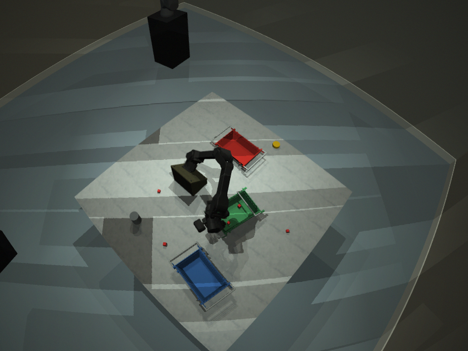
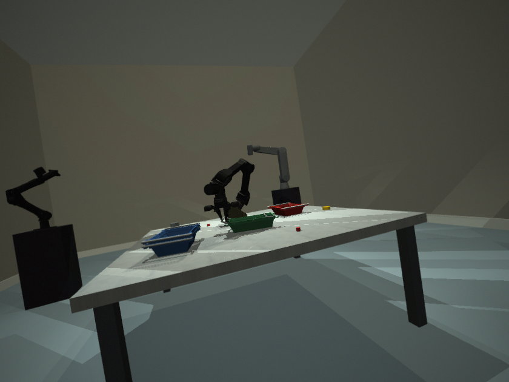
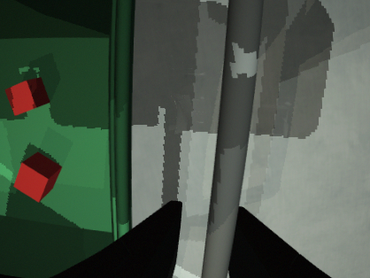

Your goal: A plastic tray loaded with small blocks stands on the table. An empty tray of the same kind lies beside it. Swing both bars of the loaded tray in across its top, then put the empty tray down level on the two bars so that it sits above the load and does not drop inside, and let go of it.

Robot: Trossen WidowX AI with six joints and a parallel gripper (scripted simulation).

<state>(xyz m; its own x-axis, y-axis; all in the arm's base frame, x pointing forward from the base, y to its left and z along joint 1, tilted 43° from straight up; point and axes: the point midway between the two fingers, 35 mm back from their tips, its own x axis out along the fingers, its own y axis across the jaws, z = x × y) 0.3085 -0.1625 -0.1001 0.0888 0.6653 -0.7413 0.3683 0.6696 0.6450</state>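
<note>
My gripper tip is now 170 mm past the red tray, 520 mm to the right of it and 10 mm above it. Round my gripper tip: yellow disc 10 mm ahead, 720 mm to the left, 50 mm below; then grey cylinder 380 mm behind, 230 mm to the right, 20 mm below.
</note>
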